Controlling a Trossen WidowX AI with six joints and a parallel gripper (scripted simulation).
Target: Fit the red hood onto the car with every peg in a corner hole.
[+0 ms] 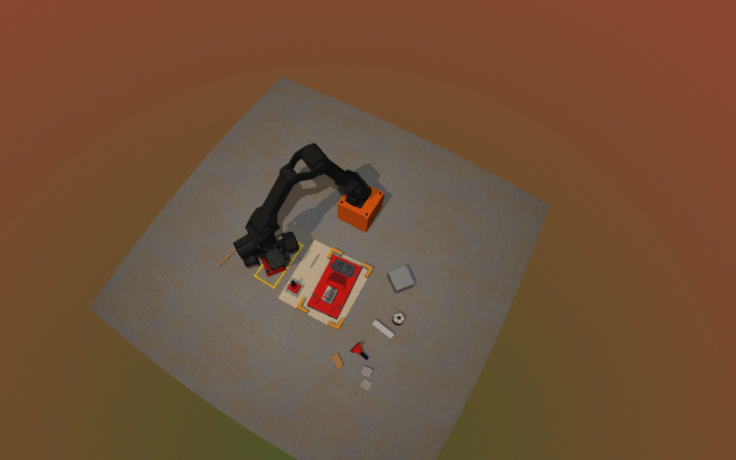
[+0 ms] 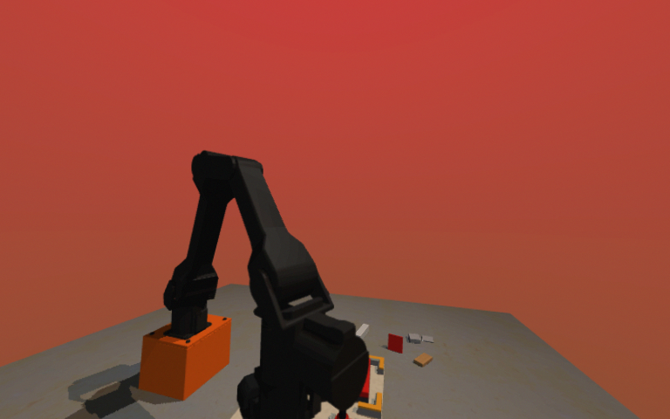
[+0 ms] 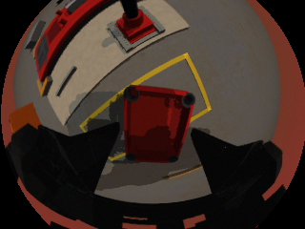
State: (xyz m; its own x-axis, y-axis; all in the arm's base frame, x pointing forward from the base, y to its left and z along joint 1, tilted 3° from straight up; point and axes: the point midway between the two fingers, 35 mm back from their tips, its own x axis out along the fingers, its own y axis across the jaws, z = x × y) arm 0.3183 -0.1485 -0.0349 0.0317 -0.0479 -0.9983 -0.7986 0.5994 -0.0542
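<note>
My gripper tip is now 140 mm to the left of the thin wooden stick, 40 mm short of it and 10 mm above it. Also, from my gripper tip: red hood: 10 mm below; tan tile: 370 mm to the left, 180 mm ahead, 10 mm below; grey engine block: 240 mm to the left, 10 mm ahead, 10 mm above.
</note>
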